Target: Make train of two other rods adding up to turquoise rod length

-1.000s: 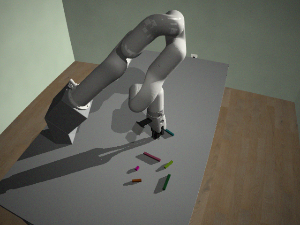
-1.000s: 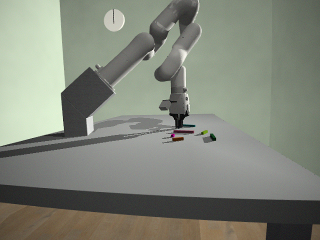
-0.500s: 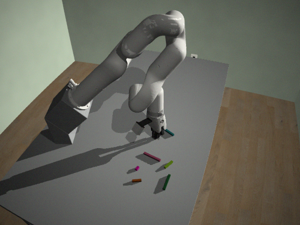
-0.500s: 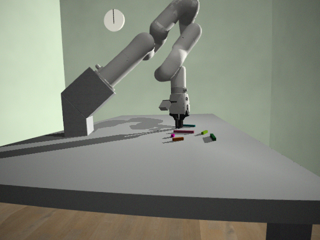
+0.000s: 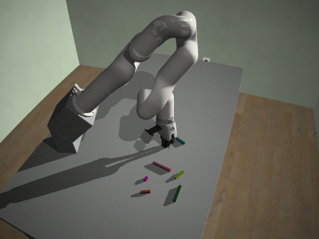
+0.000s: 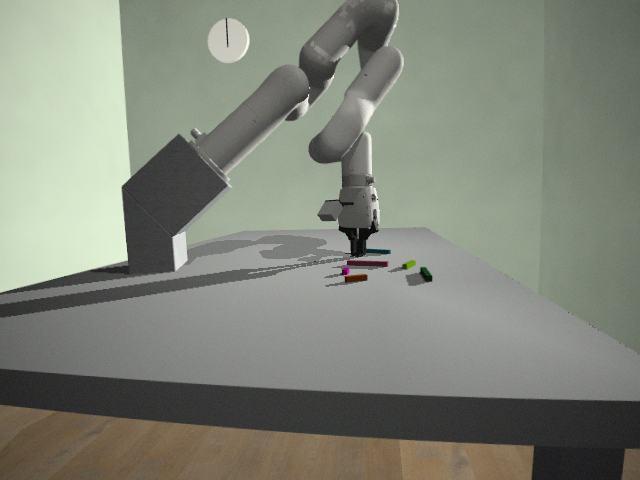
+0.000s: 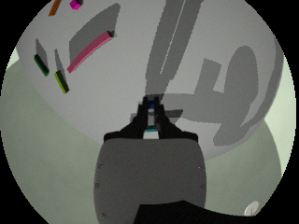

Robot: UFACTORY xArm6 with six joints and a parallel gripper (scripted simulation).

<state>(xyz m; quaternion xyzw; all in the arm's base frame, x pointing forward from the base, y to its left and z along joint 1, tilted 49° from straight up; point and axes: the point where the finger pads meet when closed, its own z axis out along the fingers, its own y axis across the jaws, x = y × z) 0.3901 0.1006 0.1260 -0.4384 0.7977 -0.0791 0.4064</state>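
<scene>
My hand is 20 mm above the blue rod. From my hand the other things lie so: pink rod: 40 mm ahead, 120 mm to the right, 20 mm below; then lime rod: 130 mm ahead, 130 mm to the right, 20 mm below; then turquoise rod: 30 mm ahead, 60 mm to the left, 20 mm below.
</scene>
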